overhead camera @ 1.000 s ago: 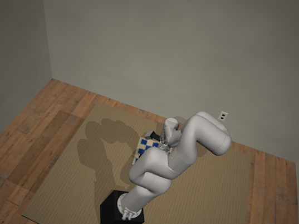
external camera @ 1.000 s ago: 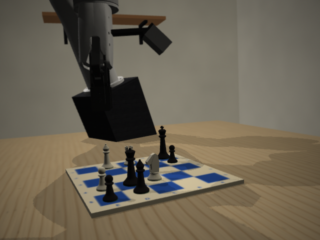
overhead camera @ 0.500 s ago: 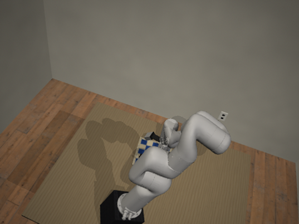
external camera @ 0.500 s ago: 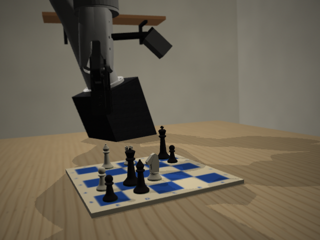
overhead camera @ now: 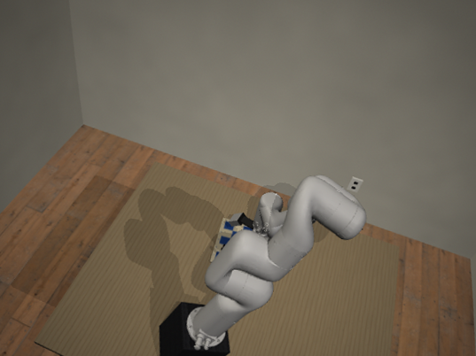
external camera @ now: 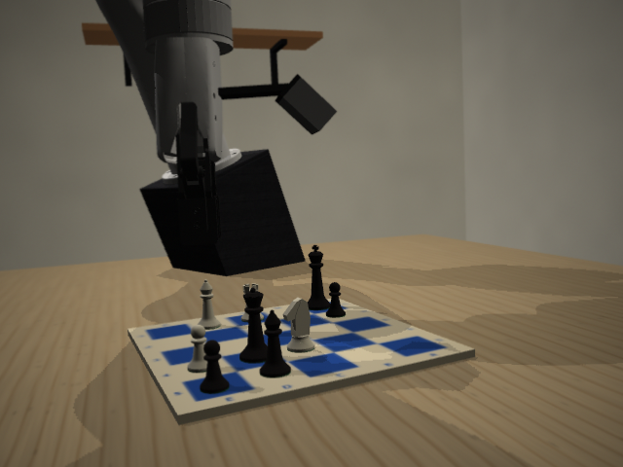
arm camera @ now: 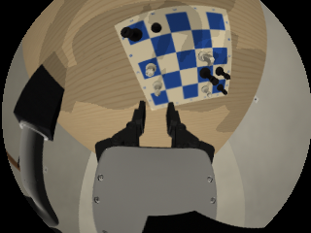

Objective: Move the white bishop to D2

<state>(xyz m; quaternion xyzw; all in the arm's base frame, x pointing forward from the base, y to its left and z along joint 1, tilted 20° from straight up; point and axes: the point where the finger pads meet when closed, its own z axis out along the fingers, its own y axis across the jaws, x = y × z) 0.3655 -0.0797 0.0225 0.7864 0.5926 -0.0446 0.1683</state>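
Right now the white bishop is 8 cm below my hand. From my hand the other things lie so: board 7 cm ahead, 5 cm to the left, 10 cm below; black queen 11 cm ahead, 1 cm to the left, 7 cm below; white pawn 11 cm ahead, 3 cm to the right, 8 cm below.
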